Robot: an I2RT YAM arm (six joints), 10 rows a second.
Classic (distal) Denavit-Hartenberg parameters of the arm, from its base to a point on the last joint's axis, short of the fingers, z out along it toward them. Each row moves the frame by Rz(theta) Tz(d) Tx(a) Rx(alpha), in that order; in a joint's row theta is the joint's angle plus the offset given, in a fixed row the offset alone. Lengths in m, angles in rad.
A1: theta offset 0; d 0.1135; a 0.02; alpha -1.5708
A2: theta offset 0; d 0; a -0.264; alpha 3.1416
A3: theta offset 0.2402; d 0; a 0.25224; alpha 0
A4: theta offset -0.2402; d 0; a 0.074; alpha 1.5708
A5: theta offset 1.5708; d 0; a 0; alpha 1.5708
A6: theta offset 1.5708; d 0.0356; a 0; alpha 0
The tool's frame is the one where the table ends.
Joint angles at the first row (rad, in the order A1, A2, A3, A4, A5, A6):
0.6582 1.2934 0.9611 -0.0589 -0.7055 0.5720
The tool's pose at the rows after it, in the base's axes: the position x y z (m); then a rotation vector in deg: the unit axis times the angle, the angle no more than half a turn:
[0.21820 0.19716 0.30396 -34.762 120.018 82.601]
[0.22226 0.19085 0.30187 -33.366 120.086 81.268]
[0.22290 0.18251 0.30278 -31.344 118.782 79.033]
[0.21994 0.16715 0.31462 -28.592 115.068 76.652]
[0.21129 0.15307 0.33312 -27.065 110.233 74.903]
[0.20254 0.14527 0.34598 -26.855 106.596 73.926]
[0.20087 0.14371 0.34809 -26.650 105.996 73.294]
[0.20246 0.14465 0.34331 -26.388 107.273 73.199]
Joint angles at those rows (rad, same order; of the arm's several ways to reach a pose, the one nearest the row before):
0.6567 1.2980 0.9608 -0.0620 -0.7002 0.5682
0.6315 1.2945 0.9520 -0.0616 -0.6960 0.5594
0.6094 1.2697 0.9317 -0.0463 -0.6689 0.5537
0.5728 1.2079 0.9157 -0.0311 -0.6403 0.5541
0.5480 1.1324 0.9142 -0.0265 -0.6163 0.5537
0.5415 1.0790 0.9142 -0.0223 -0.5999 0.5495
0.5407 1.0687 0.9142 -0.0242 -0.5899 0.5453
0.5407 1.0771 0.9077 -0.0299 -0.5896 0.5453

